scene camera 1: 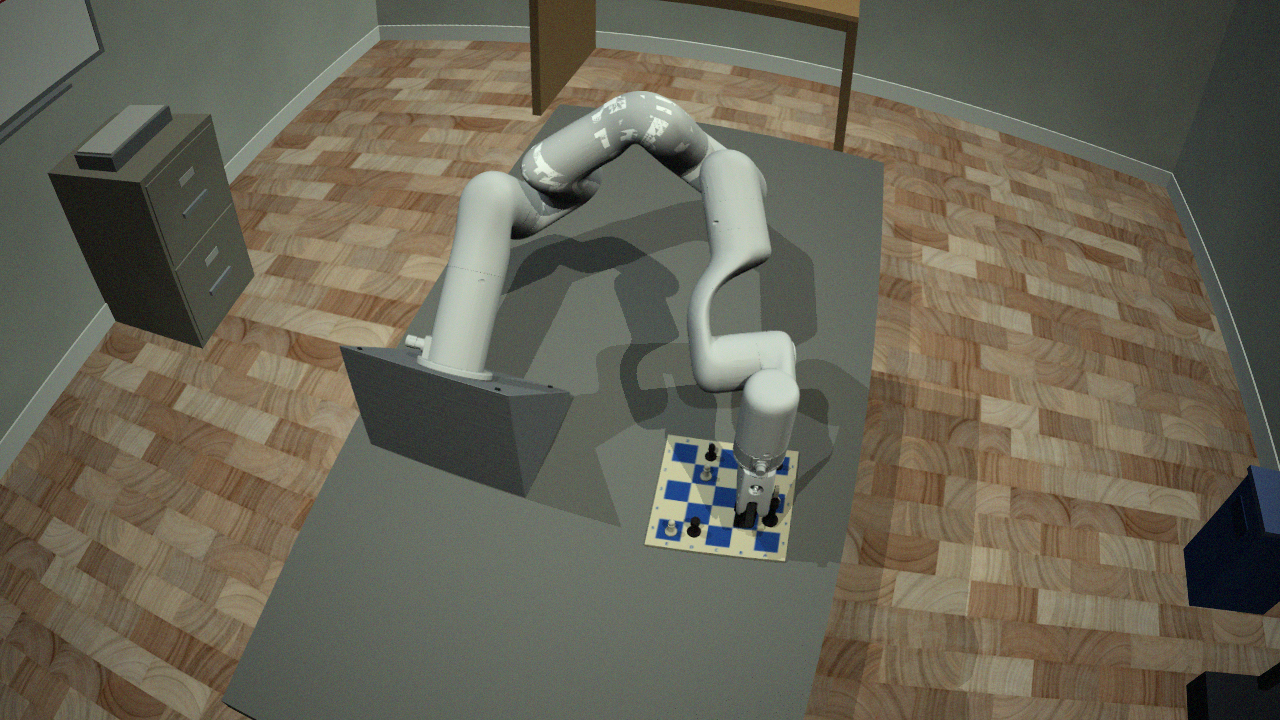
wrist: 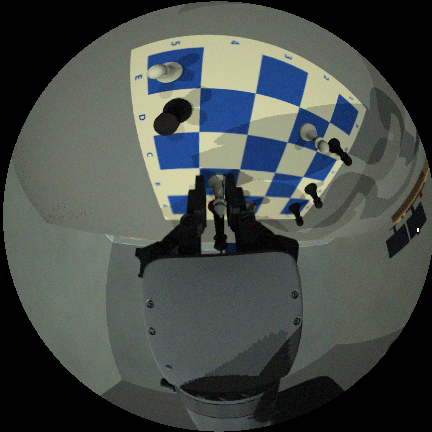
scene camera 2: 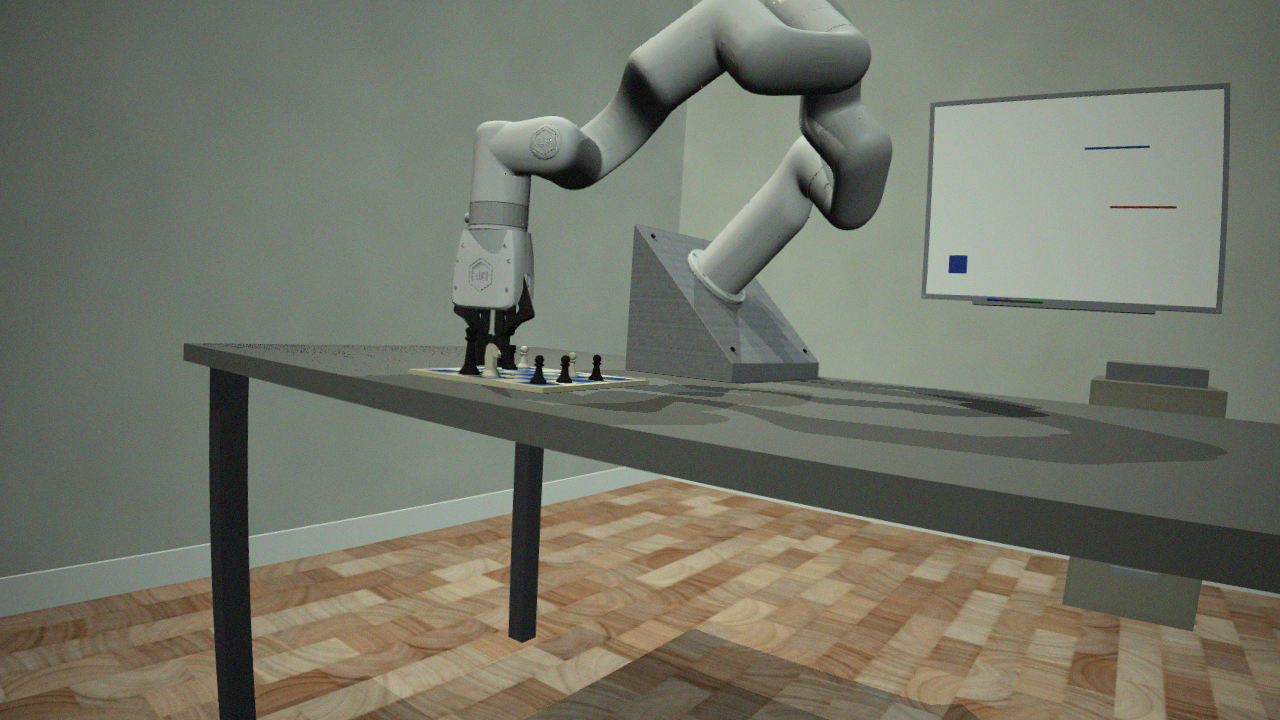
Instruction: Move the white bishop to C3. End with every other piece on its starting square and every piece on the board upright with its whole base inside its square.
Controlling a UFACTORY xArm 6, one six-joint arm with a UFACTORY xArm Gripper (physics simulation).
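Pixels of known places: gripper, between the fingertips: [scene camera 1: 743, 518] [wrist: 214, 184]; arm's base, origin of its link: [scene camera 1: 453, 371] [scene camera 2: 715, 278].
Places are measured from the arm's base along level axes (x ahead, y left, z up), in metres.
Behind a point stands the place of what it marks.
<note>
The white bishop [wrist: 218, 190] @(x 0.466, y -0.067, z -0.142 m) stands upright on blue square B4 in the wrist view; fingers mostly hide it in the scene views. My gripper [wrist: 214, 184] @(x 0.468, y -0.070, z -0.152 m) [scene camera 1: 745, 516] @(x 0.468, y -0.070, z -0.152 m) [scene camera 2: 494, 338] is down around it, one finger on each side. The fingers are partly open, close to the bishop, and not clamped on it. Blue square C3 [wrist: 262, 152] @(x 0.431, y -0.030, z -0.160 m) [scene camera 1: 725, 494] @(x 0.433, y -0.023, z -0.161 m) is bare, diagonally beside B4. The board [wrist: 215, 41] [scene camera 1: 658, 508] @(x 0.335, y -0.070, z -0.160 m) [scene camera 2: 617, 383] @(x 0.398, y 0.080, z -0.162 m) lies flat.
A tall black piece [wrist: 220, 231] @(x 0.507, y -0.062, z -0.122 m) [scene camera 1: 770, 514] @(x 0.509, y -0.067, z -0.136 m) [scene camera 2: 469, 351] @(x 0.515, y -0.060, z -0.133 m) and a white knight [scene camera 2: 491, 360] @(x 0.515, y -0.022, z -0.140 m) stand close by the fingers. A white pawn [wrist: 167, 71] is on E5, a black piece [wrist: 170, 117] @(x 0.393, y -0.100, z -0.127 m) on D5, a white pawn [wrist: 312, 136] @(x 0.396, y 0.002, z -0.146 m) on D2. Black pawns [wrist: 339, 150] @(x 0.396, y 0.043, z -0.146 m) [wrist: 313, 195] @(x 0.466, y 0.048, z -0.145 m) stand along row 1.
</note>
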